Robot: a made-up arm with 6 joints.
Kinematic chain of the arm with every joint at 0, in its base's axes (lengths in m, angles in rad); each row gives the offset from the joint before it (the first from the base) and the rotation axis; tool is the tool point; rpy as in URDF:
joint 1: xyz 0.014 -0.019 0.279 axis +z
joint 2: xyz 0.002 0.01 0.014 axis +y
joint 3: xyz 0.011 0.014 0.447 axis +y
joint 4: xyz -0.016 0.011 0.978 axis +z
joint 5: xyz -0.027 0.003 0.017 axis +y
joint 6: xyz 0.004 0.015 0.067 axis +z
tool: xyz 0.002 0.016 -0.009 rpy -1.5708 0 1.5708
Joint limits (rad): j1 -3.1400..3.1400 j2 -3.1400..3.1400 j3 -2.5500..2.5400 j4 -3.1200..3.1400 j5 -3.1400..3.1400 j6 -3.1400..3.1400
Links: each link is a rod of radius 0.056 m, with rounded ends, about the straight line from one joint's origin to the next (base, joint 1, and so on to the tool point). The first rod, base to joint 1, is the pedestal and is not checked.
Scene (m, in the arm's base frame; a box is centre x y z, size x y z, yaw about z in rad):
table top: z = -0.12
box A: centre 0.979 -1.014 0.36 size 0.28 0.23 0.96 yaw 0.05
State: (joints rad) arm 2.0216 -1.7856 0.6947 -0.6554 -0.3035 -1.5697
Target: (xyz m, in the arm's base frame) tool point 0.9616 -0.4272 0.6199
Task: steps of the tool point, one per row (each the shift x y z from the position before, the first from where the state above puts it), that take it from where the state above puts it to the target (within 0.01 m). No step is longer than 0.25 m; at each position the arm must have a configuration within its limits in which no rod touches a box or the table.
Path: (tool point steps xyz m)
1: 0.0393 0.0252 0.1355
2: 0.0251 0.0497 0.1338
3: 0.0092 0.0717 0.1257
4: -0.0078 0.0903 0.1122
5: -0.0242 0.1040 0.0935
6: 0.1288 0.0553 -0.1050
7: 0.1071 0.0877 -0.1206
8: 0.0775 0.1134 -0.1337
9: 0.0422 0.1310 -0.1437
10: 0.0032 0.1387 -0.1507

